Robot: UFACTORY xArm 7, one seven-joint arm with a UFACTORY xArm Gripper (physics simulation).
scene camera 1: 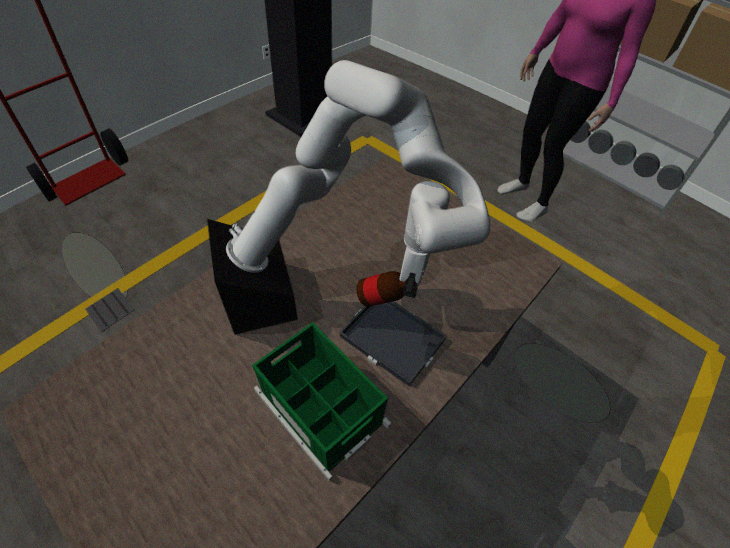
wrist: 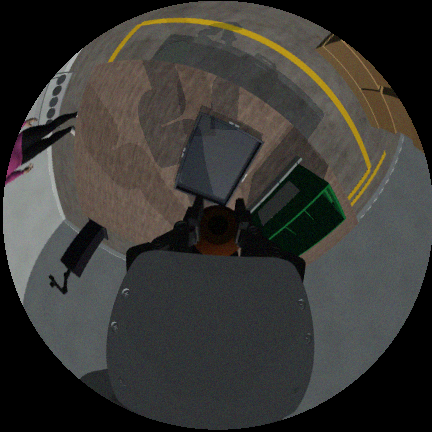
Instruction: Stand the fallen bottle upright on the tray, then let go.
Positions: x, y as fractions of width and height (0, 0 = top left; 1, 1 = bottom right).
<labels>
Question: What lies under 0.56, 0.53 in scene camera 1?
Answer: My gripper.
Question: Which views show the brown bottle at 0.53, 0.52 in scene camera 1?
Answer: Scene camera 1 and the wrist view: all of them.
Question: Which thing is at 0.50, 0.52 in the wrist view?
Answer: A brown bottle.
</labels>
